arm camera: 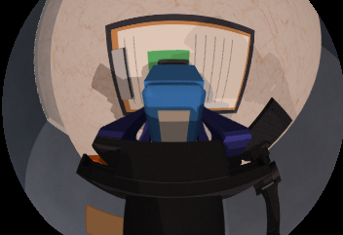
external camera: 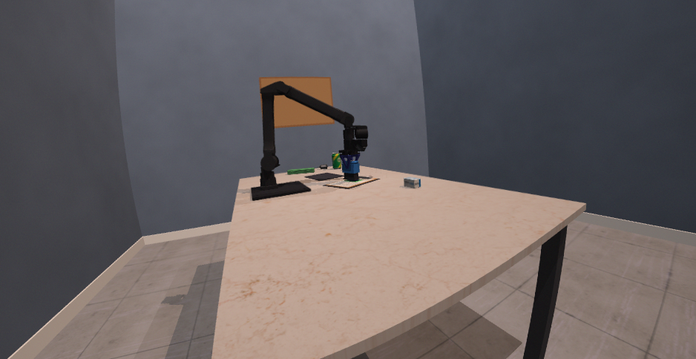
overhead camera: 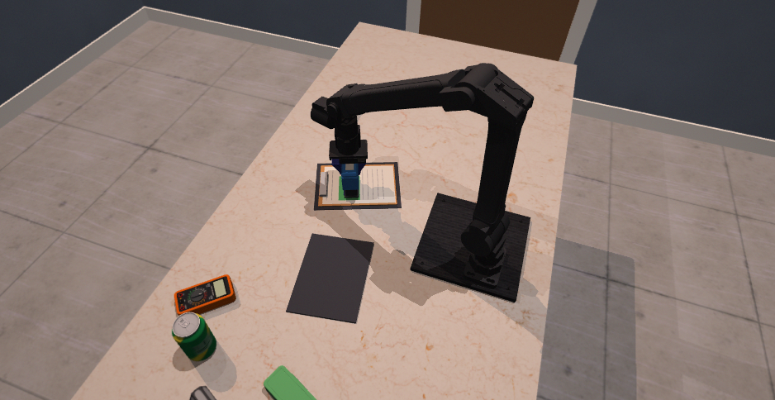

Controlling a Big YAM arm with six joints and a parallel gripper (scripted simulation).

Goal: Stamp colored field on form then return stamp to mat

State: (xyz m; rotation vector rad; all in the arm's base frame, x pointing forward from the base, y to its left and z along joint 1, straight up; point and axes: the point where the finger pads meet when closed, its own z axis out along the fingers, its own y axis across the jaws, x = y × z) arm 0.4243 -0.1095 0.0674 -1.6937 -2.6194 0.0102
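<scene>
My gripper is now 28 cm to the right of the dark mat, 8 cm past it and 8 cm above it. From my hand the other things lie so: form (7 cm below, 2 cm to the right); then stamp (2 cm below); then green flat object (59 cm to the left, 16 cm behind, 6 cm below).
</scene>
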